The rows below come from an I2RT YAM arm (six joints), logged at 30 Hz.
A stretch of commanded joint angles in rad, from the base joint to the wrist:
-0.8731 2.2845 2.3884 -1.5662 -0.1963 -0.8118
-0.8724 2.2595 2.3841 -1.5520 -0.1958 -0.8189
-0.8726 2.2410 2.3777 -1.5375 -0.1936 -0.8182
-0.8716 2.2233 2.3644 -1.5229 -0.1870 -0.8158
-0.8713 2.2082 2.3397 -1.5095 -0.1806 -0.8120
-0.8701 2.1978 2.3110 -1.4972 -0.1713 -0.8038
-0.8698 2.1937 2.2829 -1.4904 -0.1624 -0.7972
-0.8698 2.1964 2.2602 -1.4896 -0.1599 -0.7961
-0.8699 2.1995 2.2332 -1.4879 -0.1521 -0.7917
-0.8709 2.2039 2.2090 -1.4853 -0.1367 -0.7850
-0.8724 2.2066 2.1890 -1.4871 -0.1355 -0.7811
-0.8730 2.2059 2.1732 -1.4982 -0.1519 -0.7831
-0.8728 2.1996 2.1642 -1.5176 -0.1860 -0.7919
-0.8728 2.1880 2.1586 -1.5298 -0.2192 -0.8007
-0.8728 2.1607 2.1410 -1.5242 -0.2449 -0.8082
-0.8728 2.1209 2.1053 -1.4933 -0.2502 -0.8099
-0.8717 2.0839 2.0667 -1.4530 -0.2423 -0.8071
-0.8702 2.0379 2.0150 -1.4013 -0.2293 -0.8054
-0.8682 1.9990 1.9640 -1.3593 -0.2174 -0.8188
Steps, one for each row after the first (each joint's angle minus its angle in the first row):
0.0007 -0.0250 -0.0043 0.0142 0.0005 -0.0071
0.0005 -0.0435 -0.0107 0.0287 0.0027 -0.0064
0.0015 -0.0612 -0.0240 0.0433 0.0093 -0.0040
0.0018 -0.0763 -0.0487 0.0567 0.0157 -0.0002
0.0030 -0.0867 -0.0774 0.0690 0.0250 0.0080
0.0033 -0.0908 -0.1055 0.0758 0.0339 0.0146
0.0033 -0.0881 -0.1282 0.0766 0.0364 0.0157
0.0032 -0.0850 -0.1552 0.0783 0.0442 0.0201
0.0022 -0.0806 -0.1794 0.0809 0.0596 0.0268
0.0007 -0.0779 -0.1994 0.0791 0.0608 0.0307
0.0001 -0.0786 -0.2152 0.0680 0.0444 0.0287
0.0003 -0.0849 -0.2242 0.0486 0.0103 0.0199
0.0003 -0.0965 -0.2298 0.0364 -0.0229 0.0111
0.0003 -0.1238 -0.2474 0.0420 -0.0486 0.0036
0.0003 -0.1636 -0.2831 0.0729 -0.0539 0.0019
0.0014 -0.2006 -0.3217 0.1132 -0.0460 0.0047
0.0029 -0.2466 -0.3734 0.1649 -0.0330 0.0064
0.0049 -0.2855 -0.4244 0.2069 -0.0211 -0.0070

